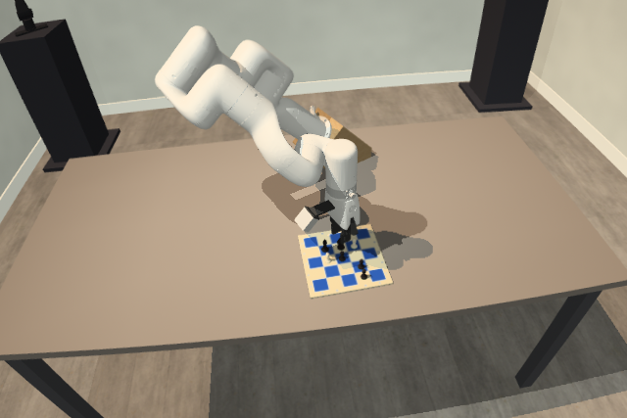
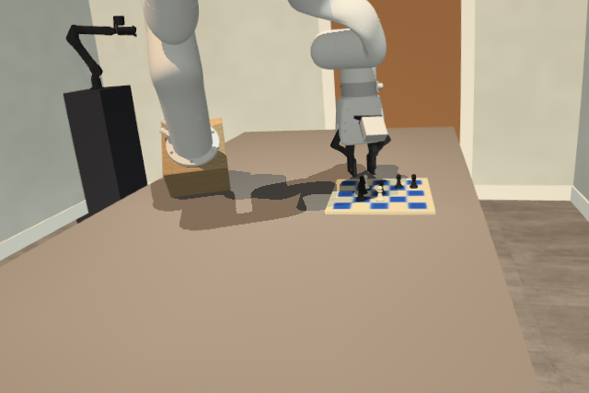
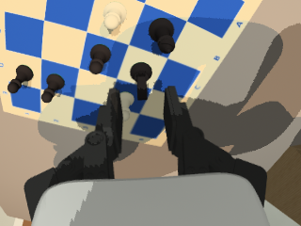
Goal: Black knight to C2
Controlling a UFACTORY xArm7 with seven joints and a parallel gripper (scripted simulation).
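The dark chess piece lies 50 mm below my hand. Also, from my hand: blue-and-cream chessboard: 40 mm ahead, 70 mm below; then black piece: 50 mm to the right, 40 mm below.
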